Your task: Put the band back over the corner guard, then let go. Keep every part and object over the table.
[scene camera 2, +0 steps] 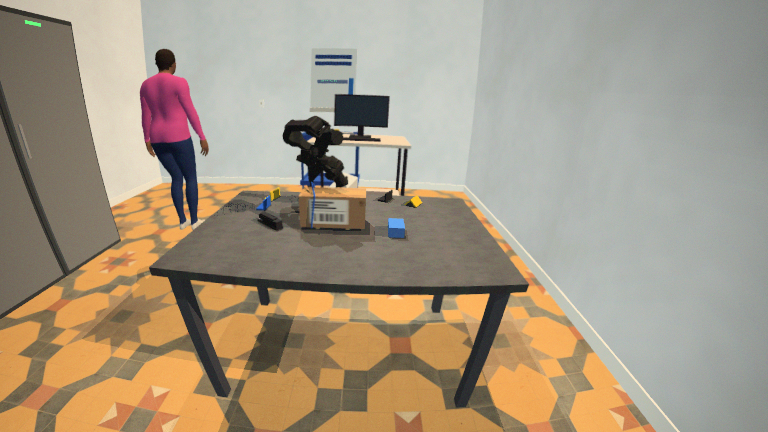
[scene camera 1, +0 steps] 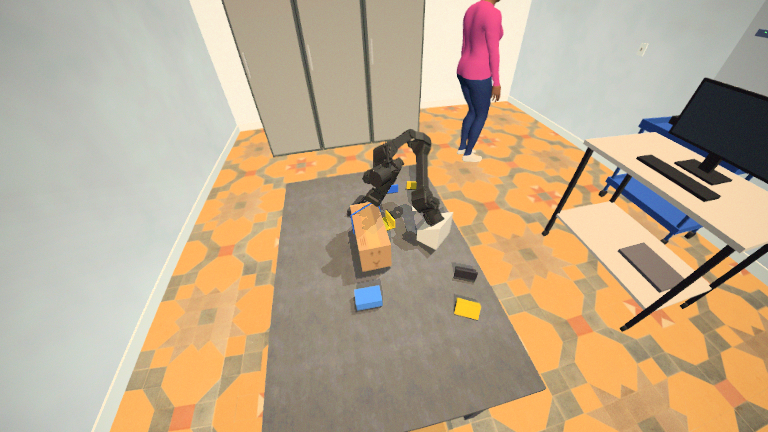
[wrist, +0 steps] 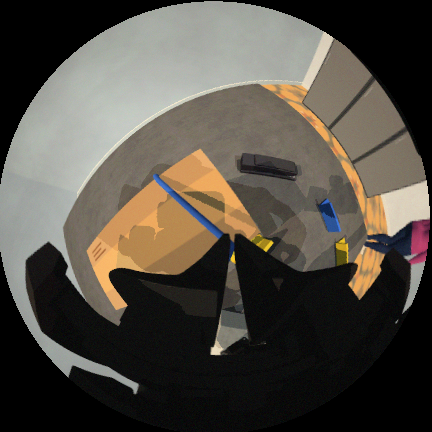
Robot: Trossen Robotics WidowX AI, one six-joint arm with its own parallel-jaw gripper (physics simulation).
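Places are measured from the arm's base along level axes (x back, y right, z up), in metres.
Where they show: gripper, fingertip midpoint: (scene camera 2: pixel 310 181) (wrist: pixel 231 238); arm's base at its link origin: (scene camera 2: pixel 342 182) (scene camera 1: pixel 435 220) (wrist: pixel 240 353).
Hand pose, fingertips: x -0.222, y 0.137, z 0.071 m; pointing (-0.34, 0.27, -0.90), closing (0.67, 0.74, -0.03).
Each offset is from my fingertips to the centre of the thing.
A blue band (scene camera 1: pixel 360 210) (scene camera 2: pixel 312 209) (wrist: pixel 187 205) runs across the top of the cardboard box @(dz -0.091, dx -0.054, dy -0.093 m) (scene camera 1: pixel 370 241) (scene camera 2: pixel 357 209) (wrist: pixel 140 230) near one end and down its labelled side. My gripper (scene camera 1: pixel 369 203) (scene camera 2: pixel 312 181) (wrist: pixel 231 238) is shut on the band, at the box's top edge on the arm's side. A yellow corner guard @(dz -0.145, dx +0.055, dy +0.011 m) (scene camera 1: pixel 389 220) (wrist: pixel 262 243) shows by that edge, partly hidden by the fingers in the wrist view. Whether it touches the box, and how the band lies against it, I cannot tell.
A black stapler-like object @(dz -0.147, dx -0.041, dy +0.174 m) (scene camera 2: pixel 270 220) (wrist: pixel 268 166), a blue piece @(dz -0.145, dx +0.160, dy +0.244 m) (scene camera 2: pixel 263 203) (wrist: pixel 329 216) and a yellow piece @(dz -0.145, dx +0.292, dy +0.226 m) (scene camera 2: pixel 275 193) (wrist: pixel 341 250) lie beyond the box's banded end. A blue block @(dz -0.147, dx -0.140, dy -0.333 m) (scene camera 1: pixel 367 298) (scene camera 2: pixel 396 227), black piece @(dz -0.145, dx +0.245, dy -0.359 m) (scene camera 1: pixel 465 273) and yellow piece @(dz -0.162, dx +0.171, dy -0.489 m) (scene camera 1: pixel 467 308) lie toward the other end.
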